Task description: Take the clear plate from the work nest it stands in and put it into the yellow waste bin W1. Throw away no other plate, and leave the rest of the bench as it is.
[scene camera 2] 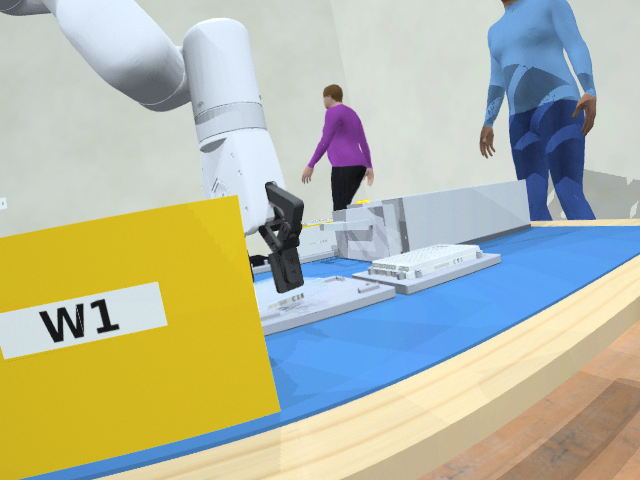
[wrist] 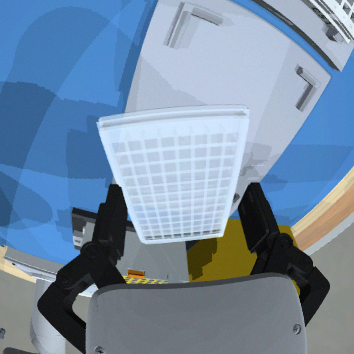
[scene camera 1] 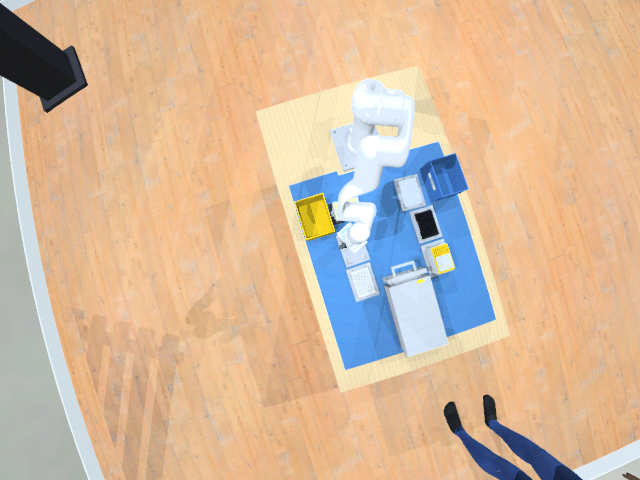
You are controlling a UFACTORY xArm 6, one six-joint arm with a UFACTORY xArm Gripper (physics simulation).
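Frame: origin at the arm's base, x ahead, y left, z up, level; millimetres.
Where they show: gripper, fingertip midpoint: (scene camera 2: 264, 287) (wrist: 185, 196); arm's base, origin of the base link: (wrist: 53, 280).
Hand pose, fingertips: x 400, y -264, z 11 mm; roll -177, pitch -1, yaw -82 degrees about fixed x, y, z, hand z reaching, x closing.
Things, the pixels of their top centre, and the offset from my fingertips.
- clear plate, middle of its top: (wrist: 179, 202) (scene camera 2: 258, 288) (scene camera 1: 352, 237) dx -7, dy +3, dz +1 mm
- grey work nest, middle of its top: (wrist: 217, 143) (scene camera 2: 302, 292) (scene camera 1: 353, 247) dx +37, dy -15, dz -13 mm
- yellow waste bin W1, middle of its top: (scene camera 2: 87, 228) (wrist: 239, 322) (scene camera 1: 314, 216) dx -168, dy -109, dz +89 mm
- white plate, middle of its top: (scene camera 2: 425, 253) (scene camera 1: 363, 282) dx +206, dy -51, dz -5 mm
- grey machine, middle of its top: (scene camera 2: 438, 189) (scene camera 1: 419, 316) dx +445, dy +93, dz +75 mm
- black plate, middle of its top: (scene camera 1: 427, 224) dx +107, dy +357, dz -5 mm
- white box, middle of its top: (scene camera 2: 308, 222) (scene camera 1: 443, 258) dx +278, dy +325, dz +46 mm
- pale plate, middle of its top: (scene camera 1: 410, 192) dx -68, dy +363, dz -11 mm
- blue bin, middle of its top: (scene camera 1: 449, 174) dx -49, dy +521, dz +89 mm
The clear plate (wrist: 175, 165) (scene camera 1: 344, 235) is turned askew over the grey work nest (wrist: 200, 75) (scene camera 1: 355, 257) (scene camera 2: 369, 295). In the wrist view its far edge is apart from the nest's two visible corner stops. Whether it is tilted, I cannot tell. My gripper (wrist: 185, 196) (scene camera 2: 271, 283) is open and empty, low over the nest. Its fingers stand wide apart on either side of the plate's near part, with gaps showing. The arm hides part of the plate in scene camera 1. The yellow waste bin W1 (scene camera 1: 301, 214) (scene camera 2: 206, 310) (wrist: 225, 252) stands beside the nest.
A white plate (scene camera 1: 363, 282) (scene camera 2: 429, 256) sits in the neighbouring nest. A grey machine (scene camera 1: 417, 317) (scene camera 2: 465, 211) with a front handle stands beyond. Across the blue mat are a black plate (scene camera 1: 427, 224), a yellow and white box (scene camera 1: 441, 258), a pale plate (scene camera 1: 409, 191) and a blue bin (scene camera 1: 452, 178).
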